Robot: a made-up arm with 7 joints. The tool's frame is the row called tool. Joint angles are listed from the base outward. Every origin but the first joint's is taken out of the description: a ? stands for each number. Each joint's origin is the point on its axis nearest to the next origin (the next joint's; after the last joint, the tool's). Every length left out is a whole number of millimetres.
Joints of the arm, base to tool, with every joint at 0 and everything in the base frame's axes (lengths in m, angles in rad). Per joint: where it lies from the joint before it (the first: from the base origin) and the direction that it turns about. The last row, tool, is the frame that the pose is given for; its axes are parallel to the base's.
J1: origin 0 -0.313 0.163 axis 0 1 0
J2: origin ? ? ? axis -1 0 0
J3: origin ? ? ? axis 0 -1 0
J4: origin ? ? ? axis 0 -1 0
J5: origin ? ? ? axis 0 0 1
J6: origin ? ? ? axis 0 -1 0
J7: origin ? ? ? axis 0 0 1
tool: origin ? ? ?
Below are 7 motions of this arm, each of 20 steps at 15 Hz.
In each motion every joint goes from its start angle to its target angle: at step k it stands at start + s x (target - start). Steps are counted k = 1, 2, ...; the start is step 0. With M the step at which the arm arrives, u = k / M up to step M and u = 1 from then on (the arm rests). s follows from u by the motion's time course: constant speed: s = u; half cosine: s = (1 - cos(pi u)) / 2; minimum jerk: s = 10 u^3 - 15 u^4 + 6 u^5.
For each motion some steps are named. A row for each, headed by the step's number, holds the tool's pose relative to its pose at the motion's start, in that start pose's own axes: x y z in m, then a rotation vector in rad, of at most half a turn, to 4 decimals.
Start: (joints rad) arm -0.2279 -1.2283 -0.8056 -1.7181 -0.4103 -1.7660 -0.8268
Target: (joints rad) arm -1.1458 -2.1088 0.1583 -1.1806 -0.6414 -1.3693 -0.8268
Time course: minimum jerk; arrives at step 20
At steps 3, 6, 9, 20:
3: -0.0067 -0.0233 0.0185 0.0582 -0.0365 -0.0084
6: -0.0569 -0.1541 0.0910 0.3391 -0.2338 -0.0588
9: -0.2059 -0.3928 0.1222 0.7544 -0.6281 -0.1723
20: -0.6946 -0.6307 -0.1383 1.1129 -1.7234 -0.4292

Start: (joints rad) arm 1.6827 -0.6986 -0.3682 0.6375 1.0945 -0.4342 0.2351
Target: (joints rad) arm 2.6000 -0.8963 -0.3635 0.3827 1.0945 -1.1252 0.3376
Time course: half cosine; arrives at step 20
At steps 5, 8, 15, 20:
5: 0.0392 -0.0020 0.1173 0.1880 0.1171 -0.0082
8: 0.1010 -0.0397 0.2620 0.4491 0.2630 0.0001
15: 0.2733 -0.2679 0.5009 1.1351 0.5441 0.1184
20: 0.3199 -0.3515 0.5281 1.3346 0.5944 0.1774

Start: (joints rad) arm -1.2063 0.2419 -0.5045 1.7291 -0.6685 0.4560 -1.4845
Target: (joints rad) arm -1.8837 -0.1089 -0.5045 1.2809 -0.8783 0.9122 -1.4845
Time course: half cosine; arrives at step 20
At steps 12, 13, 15, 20:
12: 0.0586 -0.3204 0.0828 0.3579 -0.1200 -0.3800
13: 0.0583 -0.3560 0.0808 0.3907 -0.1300 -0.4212
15: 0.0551 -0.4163 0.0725 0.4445 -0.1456 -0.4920
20: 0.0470 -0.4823 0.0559 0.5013 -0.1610 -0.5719

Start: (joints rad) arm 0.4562 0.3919 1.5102 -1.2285 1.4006 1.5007 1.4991
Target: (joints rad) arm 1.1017 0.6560 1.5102 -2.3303 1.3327 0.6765 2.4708
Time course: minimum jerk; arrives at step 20
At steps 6, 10, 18, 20:
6: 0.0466 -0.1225 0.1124 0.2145 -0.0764 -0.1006
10: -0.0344 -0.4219 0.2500 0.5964 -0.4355 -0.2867
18: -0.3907 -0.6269 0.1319 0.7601 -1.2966 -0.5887
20: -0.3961 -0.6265 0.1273 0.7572 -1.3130 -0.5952

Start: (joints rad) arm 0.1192 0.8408 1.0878 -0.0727 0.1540 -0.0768 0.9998
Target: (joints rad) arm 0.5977 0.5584 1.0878 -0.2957 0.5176 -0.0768 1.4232
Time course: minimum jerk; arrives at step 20
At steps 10, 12, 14, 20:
10: -0.1471 -0.1441 0.0421 0.3197 -0.1397 0.3910
12: -0.1922 -0.2118 0.0351 0.4282 -0.2178 0.5326
14: -0.2248 -0.2716 0.0181 0.5153 -0.2954 0.6501
20: -0.2525 -0.3349 -0.0109 0.6023 -0.3890 0.7709

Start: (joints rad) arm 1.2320 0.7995 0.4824 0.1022 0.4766 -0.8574 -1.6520
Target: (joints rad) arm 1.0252 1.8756 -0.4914 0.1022 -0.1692 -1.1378 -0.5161
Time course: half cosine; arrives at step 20
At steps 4, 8, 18, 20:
4: -0.0115 -0.0226 -0.0082 -0.1397 -0.0207 0.0545
8: -0.0390 -0.1101 -0.0087 -0.5015 0.0083 0.1208
18: -0.2020 -0.2899 0.1828 -1.0287 0.5164 -0.2075
20: -0.2114 -0.2904 0.1936 -1.0295 0.5413 -0.2322

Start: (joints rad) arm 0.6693 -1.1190 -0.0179 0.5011 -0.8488 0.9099 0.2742
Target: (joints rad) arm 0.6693 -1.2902 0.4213 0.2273 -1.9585 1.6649 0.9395
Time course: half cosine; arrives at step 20
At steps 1, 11, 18, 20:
1: -0.0017 0.0021 -0.0025 -0.0060 -0.0031 -0.0015
11: -0.1219 0.1377 -0.2852 -0.6777 -0.0769 -0.0407
18: -0.2214 0.1327 -0.4546 -1.1720 0.1652 0.0406
20: -0.2294 0.1308 -0.4616 -1.2000 0.1885 0.0483

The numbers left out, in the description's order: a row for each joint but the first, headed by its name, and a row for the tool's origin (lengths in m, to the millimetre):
J2: -0.127 0 -0.011
J3: 0 -0.391 0.107
J4: 0.008 0 -0.021
J5: -0.336 0 -0.158
J6: 0.098 -0.165 0
J7: -0.102 0 0.253
tool: -0.065 0.377 0

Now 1 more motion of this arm.
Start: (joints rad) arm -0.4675 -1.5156 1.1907 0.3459 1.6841 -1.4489 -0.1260
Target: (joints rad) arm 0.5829 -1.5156 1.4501 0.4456 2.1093 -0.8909 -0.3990
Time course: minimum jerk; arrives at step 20
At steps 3, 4, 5, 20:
3: 0.0009 0.0033 -0.0014 -0.0127 0.0123 -0.0105
4: 0.0017 0.0071 -0.0033 -0.0281 0.0266 -0.0222
5: 0.0027 0.0123 -0.0065 -0.0513 0.0473 -0.0379
20: -0.1065 0.0326 -0.0877 -0.5672 0.4056 0.0108

